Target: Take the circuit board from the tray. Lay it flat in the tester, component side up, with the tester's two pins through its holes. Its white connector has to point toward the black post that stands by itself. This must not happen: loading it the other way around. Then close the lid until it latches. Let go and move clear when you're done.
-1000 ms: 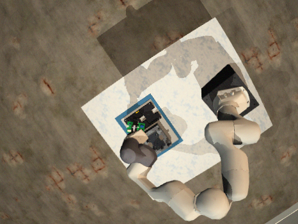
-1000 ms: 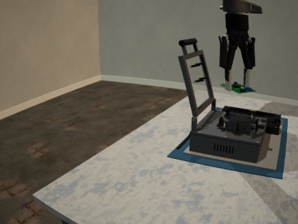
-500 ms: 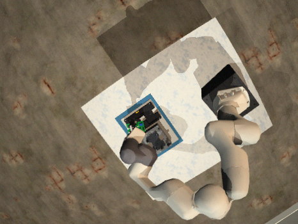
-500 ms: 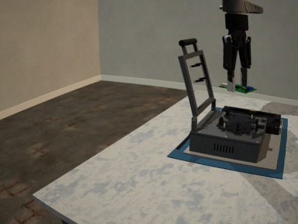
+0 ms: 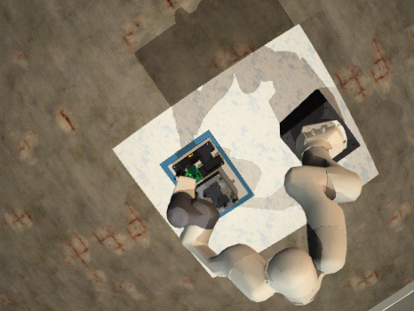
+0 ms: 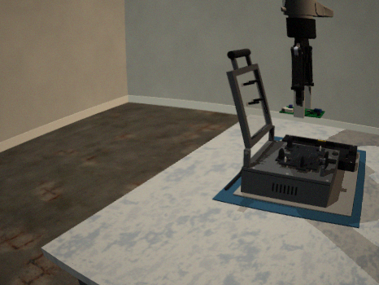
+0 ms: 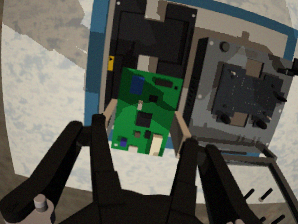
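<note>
My gripper is now 2 cm above the green circuit board. From my hand the other things lie so: tester nest (6 cm behind, 17 cm to the left, 7 cm below); then tester lid (6 cm ahead, 18 cm to the left, 4 cm above).
</note>
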